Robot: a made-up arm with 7 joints. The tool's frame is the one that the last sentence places.
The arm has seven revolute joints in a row. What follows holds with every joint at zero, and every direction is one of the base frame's.
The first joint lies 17 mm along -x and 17 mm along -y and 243 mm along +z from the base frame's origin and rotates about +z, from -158.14 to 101.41 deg.
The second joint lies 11 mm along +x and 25 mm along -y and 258 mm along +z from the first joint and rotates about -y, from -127.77 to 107.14 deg.
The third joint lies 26 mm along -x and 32 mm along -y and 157 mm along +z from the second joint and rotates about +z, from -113.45 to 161 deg.
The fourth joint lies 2 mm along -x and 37 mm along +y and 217 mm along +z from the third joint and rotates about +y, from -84.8 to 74.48 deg.
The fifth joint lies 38 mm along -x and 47 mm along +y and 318 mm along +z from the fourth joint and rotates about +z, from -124.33 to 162.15 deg.
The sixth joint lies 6 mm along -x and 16 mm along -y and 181 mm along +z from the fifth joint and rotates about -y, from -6.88 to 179.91 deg.
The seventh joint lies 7 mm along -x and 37 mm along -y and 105 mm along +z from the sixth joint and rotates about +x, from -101.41 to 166.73 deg.
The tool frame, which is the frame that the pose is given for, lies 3 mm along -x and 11 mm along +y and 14 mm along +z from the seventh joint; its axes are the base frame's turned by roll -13.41, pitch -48.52 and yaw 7.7 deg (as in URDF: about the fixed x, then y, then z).
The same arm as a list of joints. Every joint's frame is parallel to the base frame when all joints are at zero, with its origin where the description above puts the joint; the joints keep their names.
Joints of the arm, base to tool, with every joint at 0 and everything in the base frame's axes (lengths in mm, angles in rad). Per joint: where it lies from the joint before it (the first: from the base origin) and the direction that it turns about. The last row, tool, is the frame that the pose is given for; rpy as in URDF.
joint 1: origin -17 -17 243 axis 0 0 1
joint 2: origin 11 -25 258 axis 0 -1 0
joint 3: origin -26 -32 157 axis 0 0 1
joint 4: origin -2 37 217 axis 0 1 0
joint 5: origin -38 47 318 axis 0 0 1
joint 6: origin -6 -16 181 axis 0 -1 0
joint 7: origin -7 -37 105 axis 1 0 0
tool: origin -3 11 14 rpy -0.234 -0.8468 0.1344
Joint limits (rad, base to tool): -2.7601..1.7699 -2.23..1.8699 -1.9801..2.81 -1.48..1.2999 -2.17..2.8301 -0.1201..3.14 -1.7699..2.91

